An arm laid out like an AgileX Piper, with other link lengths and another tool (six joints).
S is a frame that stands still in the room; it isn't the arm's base.
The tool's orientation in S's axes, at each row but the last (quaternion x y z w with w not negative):
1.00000, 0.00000, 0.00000, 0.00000
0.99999, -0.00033, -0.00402, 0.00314
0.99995, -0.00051, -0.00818, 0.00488
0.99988, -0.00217, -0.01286, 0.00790
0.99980, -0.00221, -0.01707, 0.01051
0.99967, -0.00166, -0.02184, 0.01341
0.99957, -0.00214, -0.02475, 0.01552
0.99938, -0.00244, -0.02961, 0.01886
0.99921, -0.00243, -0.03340, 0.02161
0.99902, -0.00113, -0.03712, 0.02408
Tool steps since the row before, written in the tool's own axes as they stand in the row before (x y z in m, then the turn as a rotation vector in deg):
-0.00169, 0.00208, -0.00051, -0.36, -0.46, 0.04
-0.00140, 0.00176, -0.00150, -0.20, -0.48, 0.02
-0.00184, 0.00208, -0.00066, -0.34, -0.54, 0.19
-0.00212, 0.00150, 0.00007, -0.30, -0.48, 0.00
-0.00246, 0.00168, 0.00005, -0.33, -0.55, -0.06
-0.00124, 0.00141, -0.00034, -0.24, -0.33, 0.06
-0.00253, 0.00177, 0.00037, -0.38, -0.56, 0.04
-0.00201, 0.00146, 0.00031, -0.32, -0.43, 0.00
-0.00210, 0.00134, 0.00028, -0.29, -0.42, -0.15
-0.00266, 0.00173, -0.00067, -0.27, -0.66, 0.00
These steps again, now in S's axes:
-0.00169, -0.00208, 0.00051, -0.36, 0.46, -0.04
-0.00139, -0.00175, 0.00152, -0.20, 0.48, -0.02
-0.00183, -0.00207, 0.00071, -0.34, 0.54, -0.19
-0.00213, -0.00149, 0.00001, -0.30, 0.48, 0.00
-0.00247, -0.00167, 0.00007, -0.33, 0.55, 0.06
-0.00123, -0.00140, 0.00043, -0.24, 0.33, -0.06
-0.00255, -0.00177, -0.00019, -0.38, 0.56, -0.04
-0.00203, -0.00146, -0.00014, -0.32, 0.43, 0.00
-0.00212, -0.00134, -0.00008, -0.28, 0.43, 0.15
-0.00260, -0.00169, 0.00095, -0.27, 0.66, -0.01

